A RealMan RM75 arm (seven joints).
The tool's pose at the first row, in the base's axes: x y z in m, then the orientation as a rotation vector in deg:
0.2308 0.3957 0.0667 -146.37 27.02 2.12
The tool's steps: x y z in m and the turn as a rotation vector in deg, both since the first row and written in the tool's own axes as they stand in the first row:
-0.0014 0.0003 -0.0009 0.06 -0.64 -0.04
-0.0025 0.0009 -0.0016 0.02 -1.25 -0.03
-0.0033 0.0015 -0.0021 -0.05 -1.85 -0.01
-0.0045 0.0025 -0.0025 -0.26 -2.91 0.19
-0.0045 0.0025 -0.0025 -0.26 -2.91 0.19
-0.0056 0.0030 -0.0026 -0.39 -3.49 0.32
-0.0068 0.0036 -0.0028 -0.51 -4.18 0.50
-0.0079 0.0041 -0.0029 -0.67 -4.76 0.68
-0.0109 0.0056 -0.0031 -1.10 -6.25 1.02
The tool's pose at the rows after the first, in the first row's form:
0.2293 0.3955 0.0675 -146.23 26.72 2.91
0.2280 0.3950 0.0679 -146.18 26.50 3.70
0.2271 0.3945 0.0681 -146.16 26.30 4.49
0.2256 0.3939 0.0681 -146.16 26.17 5.96
0.2256 0.3939 0.0681 -146.16 26.17 5.96
0.2244 0.3938 0.0681 -146.16 26.12 6.78
0.2230 0.3936 0.0681 -146.12 26.09 7.75
0.2218 0.3935 0.0681 -146.13 26.11 8.59
0.2185 0.3932 0.0678 -146.19 26.00 10.72

